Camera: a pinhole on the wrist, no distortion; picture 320 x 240 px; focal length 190.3 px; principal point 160.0 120.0 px. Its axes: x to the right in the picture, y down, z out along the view. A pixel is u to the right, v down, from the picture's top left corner.
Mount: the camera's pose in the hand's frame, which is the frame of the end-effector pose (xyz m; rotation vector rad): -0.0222 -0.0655 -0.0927 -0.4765 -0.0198 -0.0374
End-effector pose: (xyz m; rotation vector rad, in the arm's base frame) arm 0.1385 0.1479 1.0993 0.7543 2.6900 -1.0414
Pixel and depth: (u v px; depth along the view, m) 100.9 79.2 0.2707
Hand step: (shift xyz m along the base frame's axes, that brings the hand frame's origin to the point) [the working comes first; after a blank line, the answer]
In the camera's frame: -0.0841 -0.0580 0.2707

0.0953 -0.1528 -0.0983
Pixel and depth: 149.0 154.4 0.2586
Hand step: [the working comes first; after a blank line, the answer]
In the camera's frame: -0.0149 0.0467 0.2586

0.0774 -0.0319 -0.1295
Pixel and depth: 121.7 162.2 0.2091
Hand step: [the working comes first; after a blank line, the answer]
In the camera's frame: -0.0421 0.0464 0.2091

0.0904 -0.0268 -0.0748
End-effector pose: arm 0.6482 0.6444 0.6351 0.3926 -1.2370 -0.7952
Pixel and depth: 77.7 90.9 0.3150
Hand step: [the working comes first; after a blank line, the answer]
In the camera's frame: -0.1362 -0.0482 0.3150

-0.1983 0.1754 -0.0216
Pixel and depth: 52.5 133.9 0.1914
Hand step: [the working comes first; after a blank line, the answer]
In the camera's frame: -0.1081 0.0140 0.1914

-0.0663 0.1307 -0.0438
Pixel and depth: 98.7 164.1 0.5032
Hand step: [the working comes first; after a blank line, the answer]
In the camera's frame: -0.1621 0.1166 0.5032

-0.2109 0.3620 0.1465
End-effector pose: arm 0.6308 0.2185 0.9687 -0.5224 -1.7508 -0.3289
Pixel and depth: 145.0 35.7 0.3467
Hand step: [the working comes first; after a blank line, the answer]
In the camera's frame: -0.0273 -0.1536 0.3467

-0.2503 0.0919 -0.1239
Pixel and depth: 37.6 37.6 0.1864
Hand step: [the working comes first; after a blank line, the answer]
In the camera's frame: -0.1199 -0.0807 0.1864

-0.0875 -0.0145 -0.1657
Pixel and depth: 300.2 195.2 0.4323
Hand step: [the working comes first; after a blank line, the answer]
In the camera's frame: 0.3185 0.1708 0.4323

-0.1004 0.3939 0.2202
